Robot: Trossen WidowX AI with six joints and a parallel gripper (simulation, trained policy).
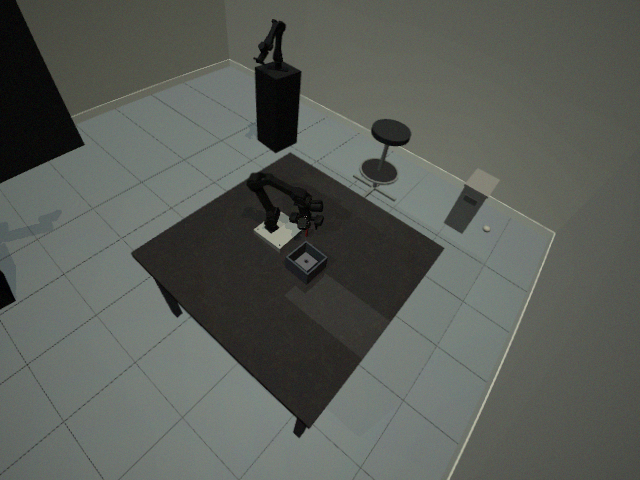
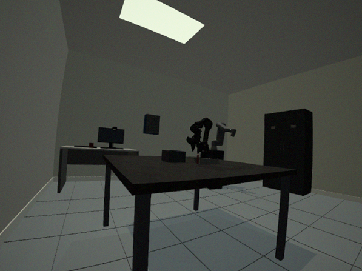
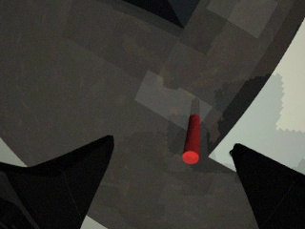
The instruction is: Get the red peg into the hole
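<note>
My gripper tip is 2 cm past the red peg, 1 cm to the right of it and 5 cm above it. Round my gripper tip: grey box: 14 cm ahead, 15 cm to the right, 7 cm below; plate: 14 cm ahead, 15 cm to the right, 5 cm below.
</note>
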